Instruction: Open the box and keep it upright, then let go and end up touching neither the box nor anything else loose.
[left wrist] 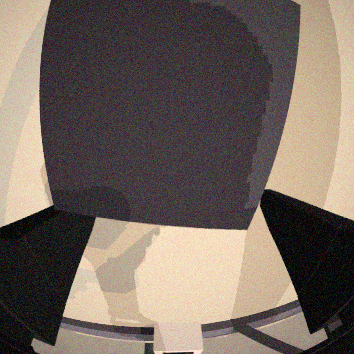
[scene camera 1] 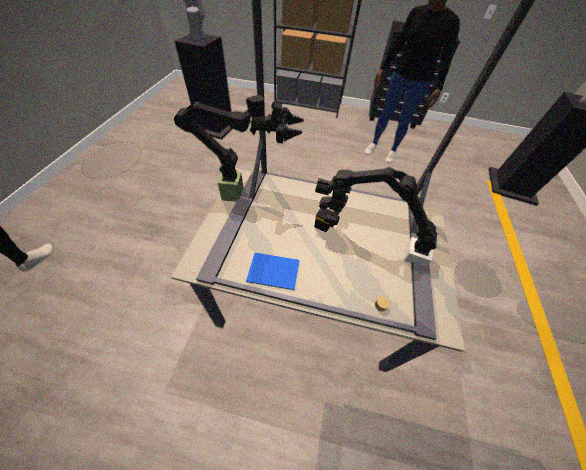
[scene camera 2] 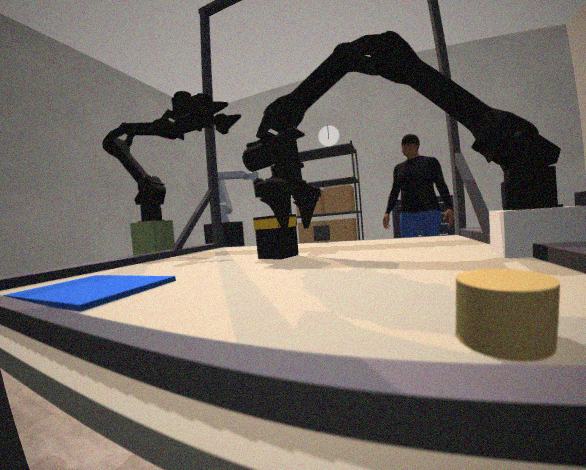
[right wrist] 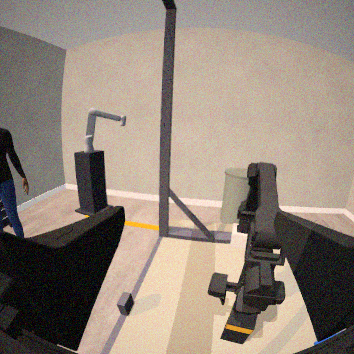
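Where they show: left gripper, fingertip midpoint: (left wrist: 181,198) (scene camera 2: 296,229); right gripper, fingertip midpoint: (scene camera 1: 303,126) (scene camera 2: 234,110) (right wrist: 203,217); left arm's base, origin of the base link: (left wrist: 177,353) (scene camera 1: 421,248) (scene camera 2: 530,208) (right wrist: 243,229); right arm's base, origin of the base link: (scene camera 1: 229,177).
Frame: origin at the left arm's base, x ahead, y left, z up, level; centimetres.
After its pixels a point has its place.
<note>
The black box (scene camera 1: 326,221) (scene camera 2: 276,243) (left wrist: 150,115) @(x 46.5, y 0.9, z 2.6 cm) (right wrist: 239,329) @(x 50.5, y 0.4, z 0.9 cm) with a yellow band near its top stands upright on the table. Its flat dark lid is shut and fills much of the left wrist view. My left gripper (scene camera 1: 331,208) (scene camera 2: 296,228) @(x 41.9, y 0.0, z -0.8 cm) (left wrist: 181,198) @(x 41.9, y 0.0, z -0.8 cm) points down, open. Its fingertips are at the lid's level, one at either side of the edge nearer the fingers in the left wrist view; whether they touch it is unclear. My right gripper (scene camera 1: 301,126) @(x 65.6, y -9.8, z 37.1 cm) (scene camera 2: 233,110) @(x 65.6, y -9.8, z 37.1 cm) (right wrist: 203,217) @(x 65.6, y -9.8, z 37.1 cm) is open and empty, high in the air and well away from the box.
A flat blue square (scene camera 1: 273,271) @(x 58.6, y 35.2, z -6.0 cm) (scene camera 2: 95,290) @(x 53.5, y 35.6, z -5.9 cm) lies near the table's front left. A yellow cylinder (scene camera 1: 382,303) @(x 11.5, y 32.1, z -3.2 cm) (scene camera 2: 507,320) @(x 11.6, y 34.0, z -4.7 cm) stands near the front right. A small dark block (right wrist: 125,303) @(x 50.5, y -29.0, z -1.4 cm) is at the table's far edge. Frame posts (scene camera 1: 258,75) @(x 91.0, y -20.8, z 47.8 cm) (scene camera 2: 207,75) @(x 90.3, y -22.1, z 64.8 cm) rise beside the table.
</note>
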